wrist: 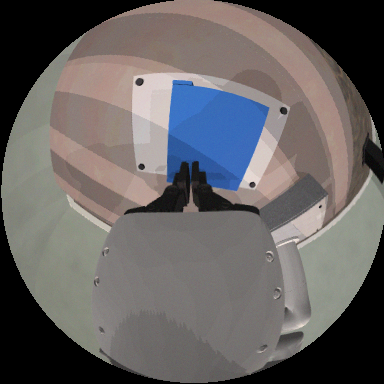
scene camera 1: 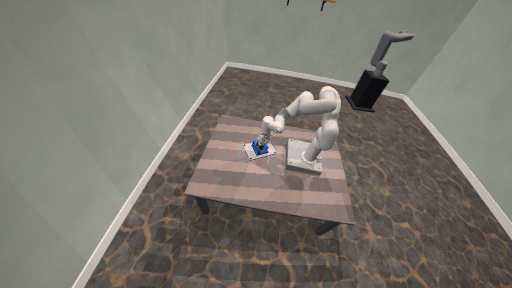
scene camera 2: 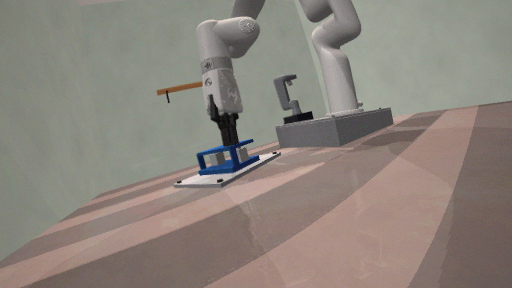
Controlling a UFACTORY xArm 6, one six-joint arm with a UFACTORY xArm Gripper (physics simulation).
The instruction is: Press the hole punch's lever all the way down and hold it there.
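Frame: origin at the arm's base, x ahead, y left, z up, level; millimetres.
Seen in the pictures: gripper, fingertip midpoint: (wrist: 190,171) (scene camera 1: 260,148) (scene camera 2: 231,145); arm's base at its link origin: (wrist: 281,244) (scene camera 1: 308,157) (scene camera 2: 344,114).
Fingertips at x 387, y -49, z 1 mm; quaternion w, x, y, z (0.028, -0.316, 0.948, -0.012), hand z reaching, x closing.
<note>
Offsets run from my fingertips to a thing's top centre. Level surfaces: height alone.
The blue hole punch {4 mm ahead, 40 mm right, 0 mm up} (scene camera 1: 256,149) (scene camera 2: 231,166) stands on a white plate {4 mm ahead, 40 mm right, 52 mm down} (scene camera 1: 251,156) (scene camera 2: 195,184) (wrist: 145,120) with dark screws at its corners. Its flat blue lever {0 mm ahead, 42 mm right, 0 mm up} (scene camera 2: 216,149) (wrist: 215,125) is a broad panel on top, tilted slightly, with grey blocks below it in scene camera 2. My gripper (scene camera 2: 230,144) (wrist: 190,171) is shut, with nothing between its fingers. It points down with its fingertips at the lever's top, near one edge of the panel in the wrist view. They look to be touching it; the exact contact is too small to tell.
The arm's grey base block (scene camera 1: 296,162) (scene camera 2: 310,134) (wrist: 295,200) stands on the striped table {64 mm down} (scene camera 1: 240,190) (scene camera 2: 280,210) beside the plate. A second grey arm on a black pedestal (scene camera 1: 369,90) stands on the floor beyond the table. An orange bar (scene camera 2: 179,88) is on the wall.
</note>
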